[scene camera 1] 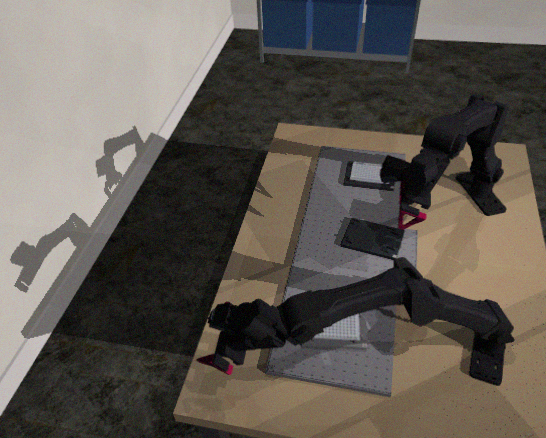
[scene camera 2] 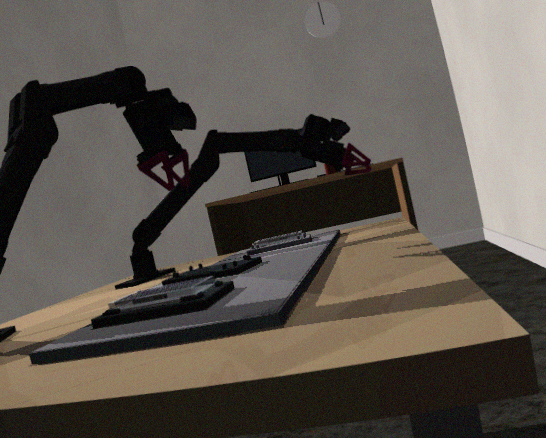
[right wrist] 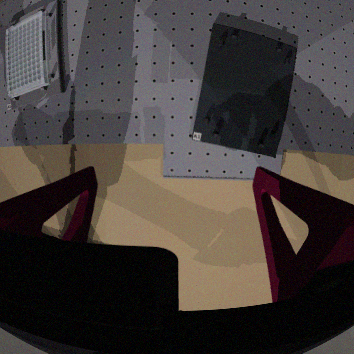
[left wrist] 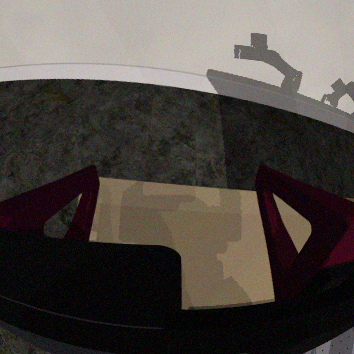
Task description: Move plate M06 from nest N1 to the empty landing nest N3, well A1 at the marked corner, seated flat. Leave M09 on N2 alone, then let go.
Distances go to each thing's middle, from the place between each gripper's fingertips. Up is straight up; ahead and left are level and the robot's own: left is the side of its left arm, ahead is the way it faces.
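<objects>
The plate holder [scene camera 1: 314, 342] is 180 mm below my right hand, and it is also 130 mm ahead of that hand and 250 mm to the left of it.
As for my left hand, the plate holder is 15 cm below it, 20 cm to the right of it and 27 cm behind it.
</objects>
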